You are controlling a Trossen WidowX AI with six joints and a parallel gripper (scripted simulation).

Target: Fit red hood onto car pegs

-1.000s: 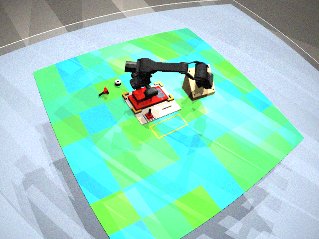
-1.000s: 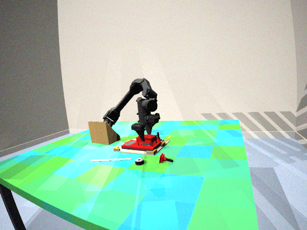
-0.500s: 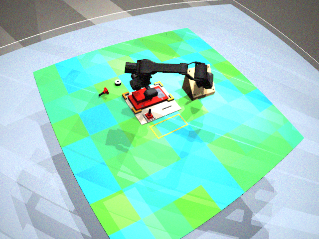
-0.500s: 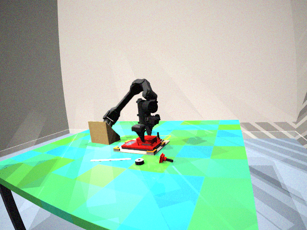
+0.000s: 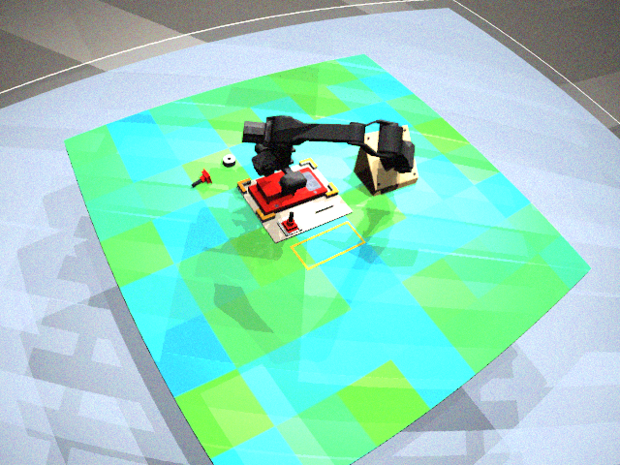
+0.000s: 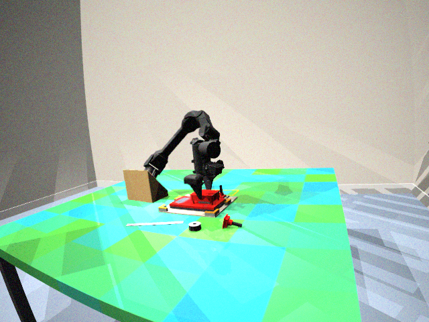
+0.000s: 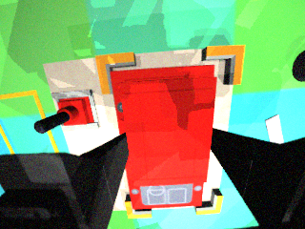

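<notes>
Right now the red hood is 10 mm above my gripper tip. Also, from my gripper tip: black-and-white wheel: 40 mm ahead, 190 mm to the right, 40 mm below.
</notes>
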